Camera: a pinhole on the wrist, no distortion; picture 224 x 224 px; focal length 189.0 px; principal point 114.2 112.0 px. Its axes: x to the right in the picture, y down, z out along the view. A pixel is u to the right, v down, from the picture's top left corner.
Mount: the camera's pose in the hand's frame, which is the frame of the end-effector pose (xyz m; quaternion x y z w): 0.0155 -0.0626 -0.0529 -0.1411 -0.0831 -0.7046 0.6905
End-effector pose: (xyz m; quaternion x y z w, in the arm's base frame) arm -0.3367 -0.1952 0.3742 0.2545 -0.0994 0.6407 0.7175
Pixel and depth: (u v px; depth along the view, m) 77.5 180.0 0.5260
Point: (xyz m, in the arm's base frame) -0.4105 -0.1655 0.8754
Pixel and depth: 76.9 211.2 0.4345
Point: -0.3771 -0.0993 0.8072
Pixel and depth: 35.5 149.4 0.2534
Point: -0.4068 -0.1874 0.5701
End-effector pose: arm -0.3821 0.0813 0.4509 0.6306 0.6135 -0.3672 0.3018
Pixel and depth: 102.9 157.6 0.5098
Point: -0.3035 -0.1678 0.0665
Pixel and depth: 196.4 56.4 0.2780
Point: -0.4924 -0.1485 0.3538
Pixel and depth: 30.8 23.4 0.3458
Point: -0.2071 -0.1942 0.4028
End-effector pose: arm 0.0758 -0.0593 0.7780 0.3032 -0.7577 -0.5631 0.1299
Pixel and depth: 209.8 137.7 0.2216
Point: -0.0443 0.0308 0.6118
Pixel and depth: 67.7 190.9 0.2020
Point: -0.0922 -0.0320 0.7643
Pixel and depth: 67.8 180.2 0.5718
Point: -0.4419 0.1528 0.8226
